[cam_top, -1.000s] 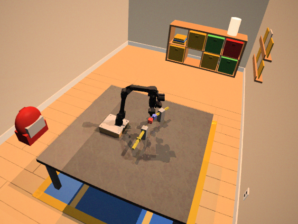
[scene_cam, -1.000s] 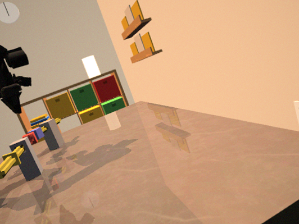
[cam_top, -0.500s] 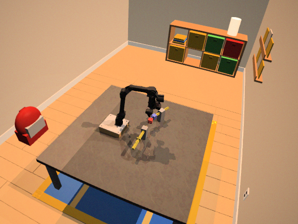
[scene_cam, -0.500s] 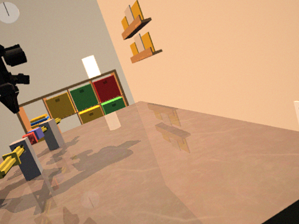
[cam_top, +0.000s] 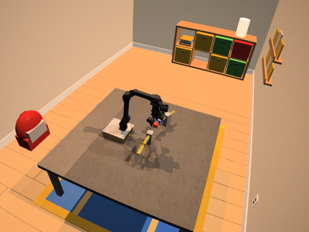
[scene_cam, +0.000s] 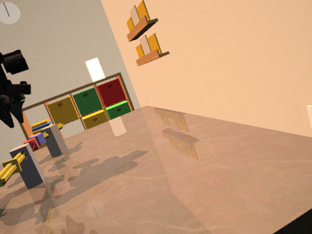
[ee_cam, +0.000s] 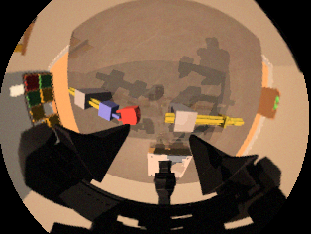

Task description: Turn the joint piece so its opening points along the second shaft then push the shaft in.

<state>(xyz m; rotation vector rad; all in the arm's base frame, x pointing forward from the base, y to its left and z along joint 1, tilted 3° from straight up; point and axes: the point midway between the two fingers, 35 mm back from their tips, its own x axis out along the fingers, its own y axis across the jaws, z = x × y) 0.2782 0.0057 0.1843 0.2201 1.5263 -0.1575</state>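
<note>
The red square joint piece is 8 cm to the left of my gripper tip and 9 cm below it.
</note>
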